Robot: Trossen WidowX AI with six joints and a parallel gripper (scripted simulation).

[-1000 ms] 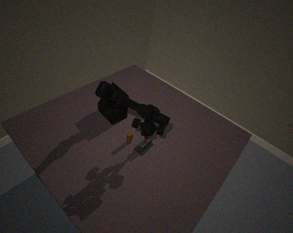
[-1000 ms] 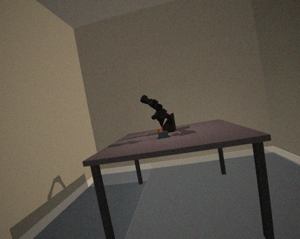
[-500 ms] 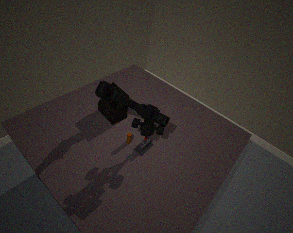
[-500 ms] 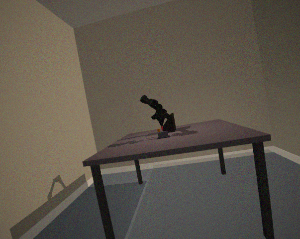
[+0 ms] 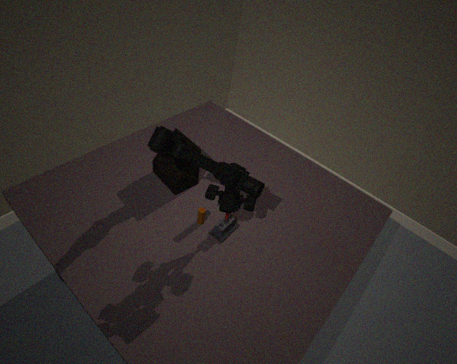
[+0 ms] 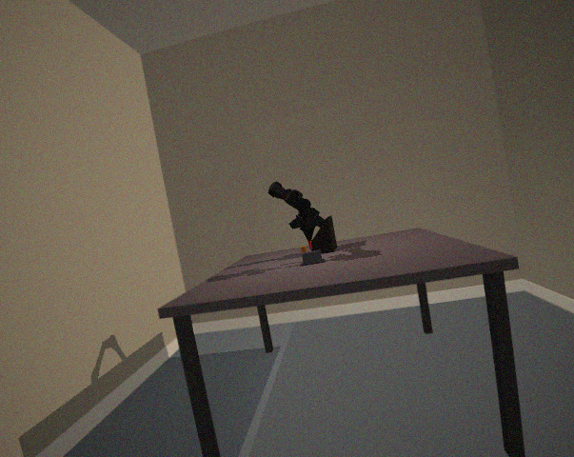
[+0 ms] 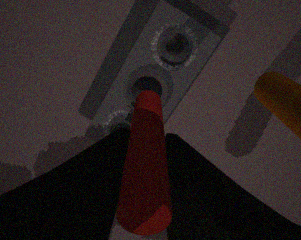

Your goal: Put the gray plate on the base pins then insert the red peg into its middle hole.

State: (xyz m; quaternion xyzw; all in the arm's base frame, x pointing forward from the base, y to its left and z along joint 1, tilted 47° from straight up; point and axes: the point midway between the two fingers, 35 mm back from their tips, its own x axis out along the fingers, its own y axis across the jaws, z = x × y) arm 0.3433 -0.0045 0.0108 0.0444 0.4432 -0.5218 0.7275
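My gripper tip is 7 cm above the gray plate. From my gripper tip the other things lie so: red peg (right at my gripper tip); then orange cylinder (8 cm behind, 6 cm to the right, 7 cm below).
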